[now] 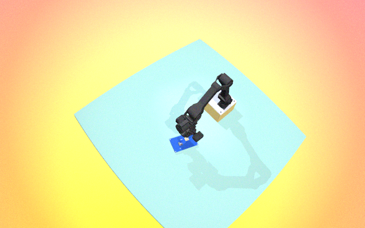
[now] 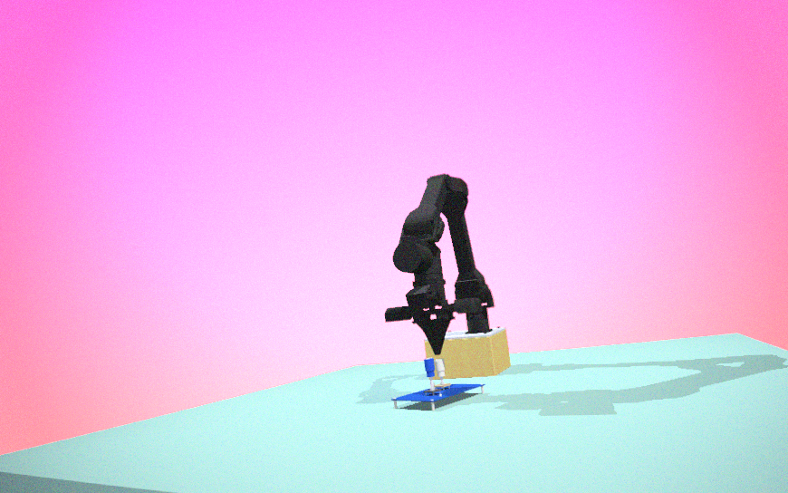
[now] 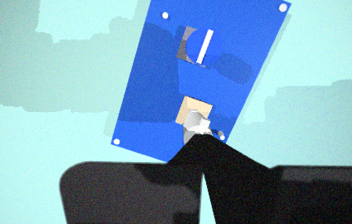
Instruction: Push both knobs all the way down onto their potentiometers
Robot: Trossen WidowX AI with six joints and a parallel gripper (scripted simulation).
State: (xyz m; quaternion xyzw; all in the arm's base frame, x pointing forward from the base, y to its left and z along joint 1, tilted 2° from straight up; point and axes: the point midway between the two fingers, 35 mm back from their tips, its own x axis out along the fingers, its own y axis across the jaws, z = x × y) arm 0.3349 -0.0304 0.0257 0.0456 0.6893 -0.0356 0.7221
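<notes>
My gripper tip is now 2 cm above the white knob. Also, from my gripper tip: blue knob (5 cm ahead, 1 cm to the right, 1 cm below).
</notes>
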